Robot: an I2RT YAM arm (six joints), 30 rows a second.
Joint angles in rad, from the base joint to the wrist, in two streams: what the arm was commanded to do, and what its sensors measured. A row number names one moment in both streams.
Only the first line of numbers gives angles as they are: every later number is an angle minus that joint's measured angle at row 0.
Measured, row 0:
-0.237 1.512 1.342 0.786 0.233 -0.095
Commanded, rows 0 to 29:
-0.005 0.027 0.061 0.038 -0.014 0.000
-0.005 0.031 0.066 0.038 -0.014 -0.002
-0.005 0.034 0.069 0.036 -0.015 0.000
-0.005 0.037 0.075 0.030 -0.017 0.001
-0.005 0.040 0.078 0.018 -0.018 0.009
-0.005 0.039 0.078 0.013 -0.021 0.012
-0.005 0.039 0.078 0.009 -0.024 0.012
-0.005 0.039 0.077 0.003 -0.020 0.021
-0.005 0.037 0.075 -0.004 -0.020 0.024
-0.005 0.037 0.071 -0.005 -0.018 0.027
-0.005 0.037 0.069 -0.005 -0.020 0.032
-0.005 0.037 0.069 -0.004 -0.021 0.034
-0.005 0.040 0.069 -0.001 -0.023 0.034
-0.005 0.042 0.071 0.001 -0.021 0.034
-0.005 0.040 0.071 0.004 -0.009 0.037
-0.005 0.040 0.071 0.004 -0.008 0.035
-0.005 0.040 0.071 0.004 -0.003 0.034
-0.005 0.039 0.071 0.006 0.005 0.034
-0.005 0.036 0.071 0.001 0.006 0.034
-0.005 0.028 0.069 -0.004 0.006 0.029
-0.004 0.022 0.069 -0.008 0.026 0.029
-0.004 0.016 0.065 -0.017 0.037 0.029
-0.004 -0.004 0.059 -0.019 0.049 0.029
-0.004 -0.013 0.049 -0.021 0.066 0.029
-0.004 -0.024 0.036 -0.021 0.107 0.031
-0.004 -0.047 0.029 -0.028 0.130 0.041
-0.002 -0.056 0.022 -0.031 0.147 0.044
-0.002 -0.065 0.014 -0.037 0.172 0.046
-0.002 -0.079 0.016 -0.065 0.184 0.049
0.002 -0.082 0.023 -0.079 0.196 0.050
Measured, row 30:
0.000 -0.007 0.019 -0.072 0.111 0.035
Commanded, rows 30 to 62:
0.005 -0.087 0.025 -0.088 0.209 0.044
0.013 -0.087 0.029 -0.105 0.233 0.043
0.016 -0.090 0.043 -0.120 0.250 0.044
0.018 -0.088 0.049 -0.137 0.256 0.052
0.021 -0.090 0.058 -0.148 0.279 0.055
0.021 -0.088 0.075 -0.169 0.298 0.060
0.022 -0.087 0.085 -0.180 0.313 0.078
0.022 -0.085 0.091 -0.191 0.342 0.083
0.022 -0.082 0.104 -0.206 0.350 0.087
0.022 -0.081 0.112 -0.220 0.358 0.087
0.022 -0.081 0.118 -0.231 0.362 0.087
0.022 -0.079 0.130 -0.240 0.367 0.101
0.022 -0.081 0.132 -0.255 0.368 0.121
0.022 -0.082 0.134 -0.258 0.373 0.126
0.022 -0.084 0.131 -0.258 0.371 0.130
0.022 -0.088 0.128 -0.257 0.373 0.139
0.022 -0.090 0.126 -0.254 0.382 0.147
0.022 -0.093 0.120 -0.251 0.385 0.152
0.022 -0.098 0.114 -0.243 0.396 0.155
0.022 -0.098 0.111 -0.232 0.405 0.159
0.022 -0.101 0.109 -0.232 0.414 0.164
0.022 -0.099 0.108 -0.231 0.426 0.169
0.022 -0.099 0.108 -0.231 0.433 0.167
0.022 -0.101 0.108 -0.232 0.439 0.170
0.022 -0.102 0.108 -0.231 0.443 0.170
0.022 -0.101 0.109 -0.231 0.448 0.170
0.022 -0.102 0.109 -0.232 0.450 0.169
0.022 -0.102 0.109 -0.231 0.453 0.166
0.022 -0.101 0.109 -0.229 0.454 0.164
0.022 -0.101 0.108 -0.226 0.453 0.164
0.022 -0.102 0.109 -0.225 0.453 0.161
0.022 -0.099 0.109 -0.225 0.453 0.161
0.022 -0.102 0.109 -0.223 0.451 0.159
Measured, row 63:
0.019 -0.062 0.093 -0.260 0.418 0.151
